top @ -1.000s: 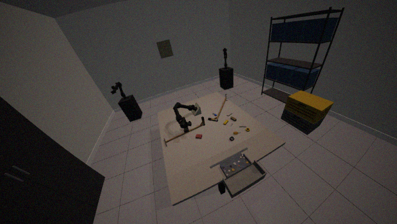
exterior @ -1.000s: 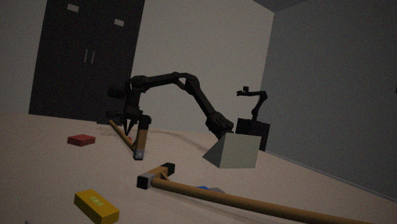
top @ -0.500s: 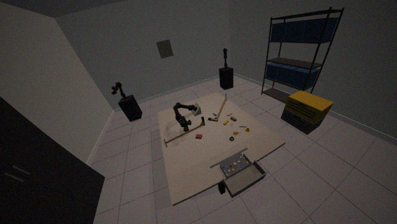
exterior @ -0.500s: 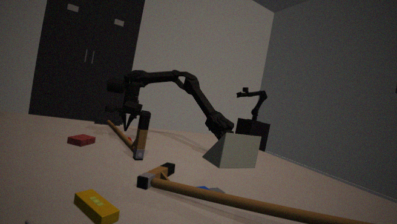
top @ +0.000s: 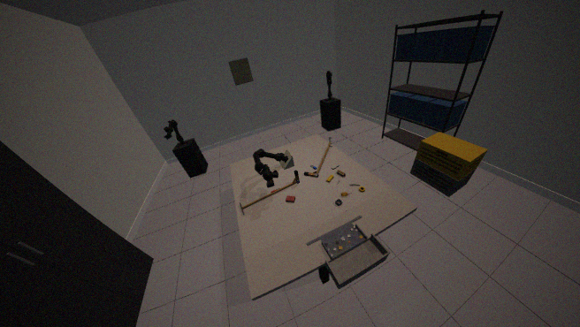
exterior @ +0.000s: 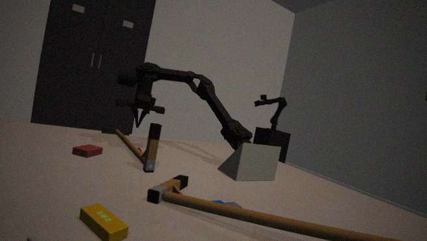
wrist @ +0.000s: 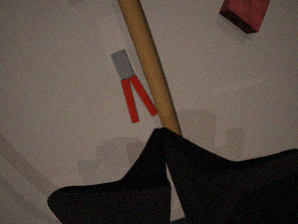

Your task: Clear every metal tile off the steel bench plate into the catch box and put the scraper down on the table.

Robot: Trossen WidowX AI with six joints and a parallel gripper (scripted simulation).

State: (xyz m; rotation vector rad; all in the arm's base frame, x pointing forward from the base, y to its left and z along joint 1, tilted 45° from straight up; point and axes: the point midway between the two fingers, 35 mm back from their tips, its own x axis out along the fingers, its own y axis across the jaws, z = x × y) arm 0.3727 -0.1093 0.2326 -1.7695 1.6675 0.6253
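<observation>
My gripper tip is 2 cm short of the long scraper, 3 cm to the left of it and 3 cm above it. The rest, counted from my gripper tip: red block: 15 cm ahead, 12 cm to the left, 8 cm below; then red clip: 2 cm behind, 3 cm to the left, 9 cm below; then yellow block: 7 cm ahead, 54 cm to the left, 8 cm below.
</observation>
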